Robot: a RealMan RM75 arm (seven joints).
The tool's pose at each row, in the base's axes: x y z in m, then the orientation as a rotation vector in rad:
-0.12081 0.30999 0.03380 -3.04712 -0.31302 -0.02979
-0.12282 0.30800 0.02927 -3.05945 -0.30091 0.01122
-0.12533 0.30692 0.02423 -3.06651 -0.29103 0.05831
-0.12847 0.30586 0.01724 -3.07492 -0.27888 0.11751
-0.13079 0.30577 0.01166 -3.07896 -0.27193 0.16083
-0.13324 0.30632 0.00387 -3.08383 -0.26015 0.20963
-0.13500 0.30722 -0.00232 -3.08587 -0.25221 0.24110
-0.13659 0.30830 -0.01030 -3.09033 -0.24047 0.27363
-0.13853 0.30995 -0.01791 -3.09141 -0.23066 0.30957
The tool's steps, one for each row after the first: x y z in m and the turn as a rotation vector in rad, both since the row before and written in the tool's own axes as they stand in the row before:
-0.00249 0.00188 0.00433 -0.00827 -0.02736 0.00959
-0.00267 0.00091 0.00499 -0.00357 -0.03079 0.00788
-0.00306 0.00090 0.00705 -0.00512 -0.03860 0.00967
-0.00190 0.00000 0.00574 -0.00261 -0.02810 0.00563
-0.00153 -0.00053 0.00802 -0.00353 -0.03153 0.00890
-0.00076 -0.00086 0.00640 -0.00157 -0.02025 0.00584
-0.00017 -0.00093 0.00815 -0.00385 -0.02091 0.00858
-0.00032 -0.00159 0.00786 -0.00131 -0.02304 0.00697

